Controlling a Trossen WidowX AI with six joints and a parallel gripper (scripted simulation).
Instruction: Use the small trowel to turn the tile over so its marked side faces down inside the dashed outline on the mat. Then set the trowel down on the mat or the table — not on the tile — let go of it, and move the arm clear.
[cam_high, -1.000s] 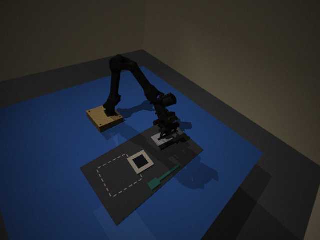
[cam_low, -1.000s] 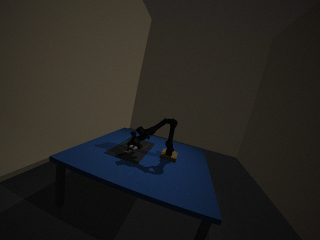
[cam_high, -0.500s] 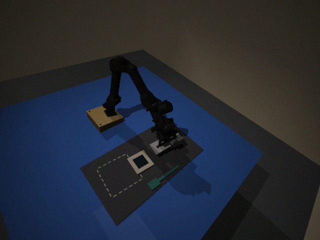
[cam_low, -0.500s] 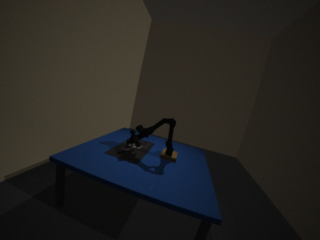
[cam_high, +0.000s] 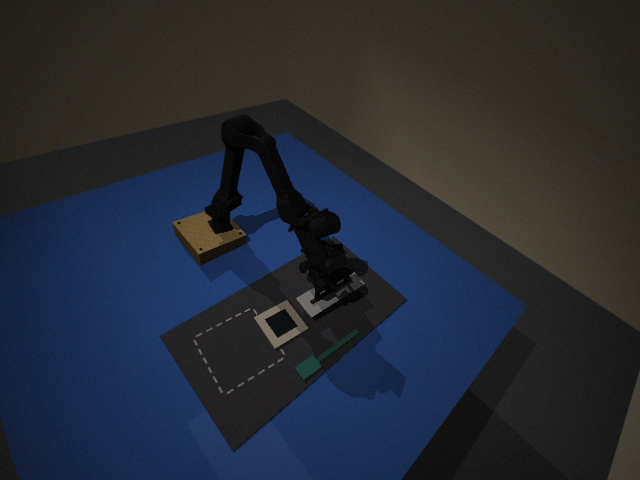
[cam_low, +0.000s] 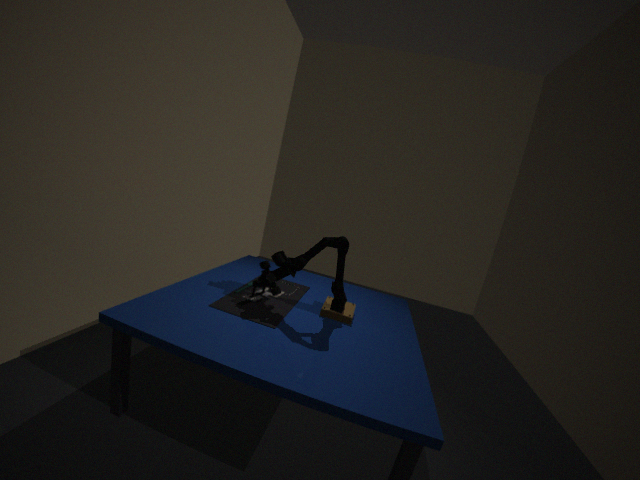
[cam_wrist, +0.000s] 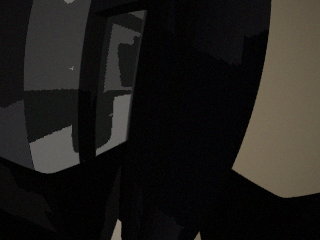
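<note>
Now: gripper tip 10 cm to the left of the dark mat, 10 cm above it and 2 cm past it. From my gripper tip the other things lie so: green long-handled tool (12 cm ahead, 10 cm to the right, 8 cm below); trowel (3 cm behind, 1 cm below); square tile (15 cm to the right, 8 cm below, 2 cm behind).
</note>
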